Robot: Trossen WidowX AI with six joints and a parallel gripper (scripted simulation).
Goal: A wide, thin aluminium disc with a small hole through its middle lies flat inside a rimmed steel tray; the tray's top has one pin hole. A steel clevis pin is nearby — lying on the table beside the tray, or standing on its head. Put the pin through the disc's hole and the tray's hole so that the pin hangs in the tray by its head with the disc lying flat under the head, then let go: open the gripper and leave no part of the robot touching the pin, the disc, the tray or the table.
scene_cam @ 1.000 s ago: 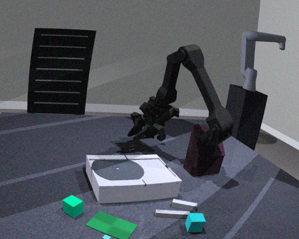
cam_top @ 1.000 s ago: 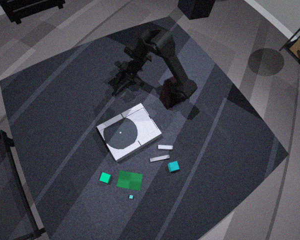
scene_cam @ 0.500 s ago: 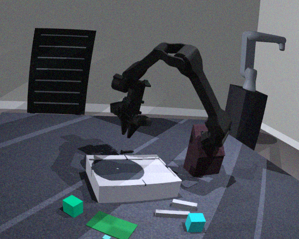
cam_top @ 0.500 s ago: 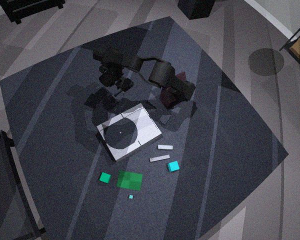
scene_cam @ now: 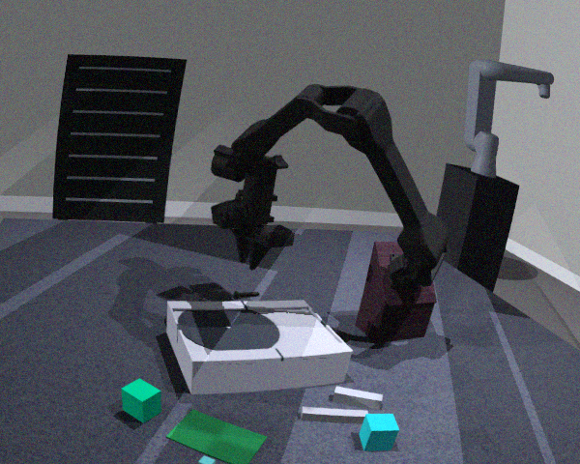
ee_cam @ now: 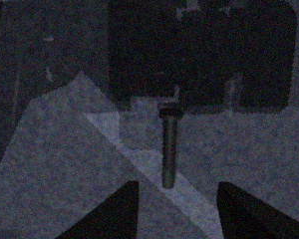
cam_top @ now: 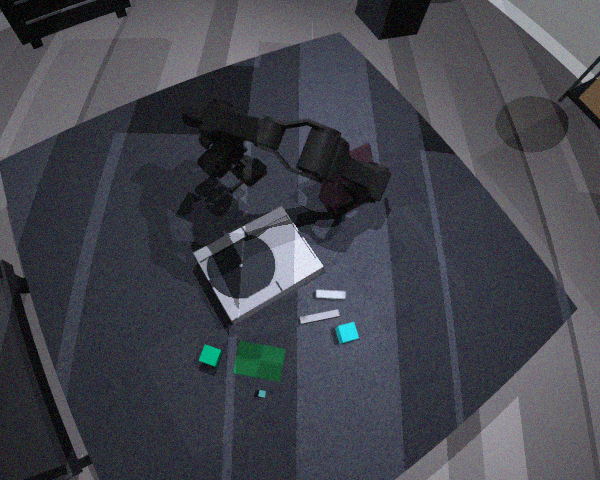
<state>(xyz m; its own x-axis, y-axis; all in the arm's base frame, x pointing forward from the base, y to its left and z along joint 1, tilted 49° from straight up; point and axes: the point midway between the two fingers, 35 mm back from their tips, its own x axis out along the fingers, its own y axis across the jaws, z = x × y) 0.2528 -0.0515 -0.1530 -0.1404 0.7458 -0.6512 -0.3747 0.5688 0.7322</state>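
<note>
The clevis pin is 10 mm behind my gripper tip and 60 mm below it. Round my gripper tip: rimmed steel tray: 30 mm ahead, 240 mm to the left, 20 mm below; then green cube: 210 mm ahead, 400 mm to the left, 50 mm below; then dark aluminium disc: 70 mm ahead, 240 mm to the left, 10 mm below.
</note>
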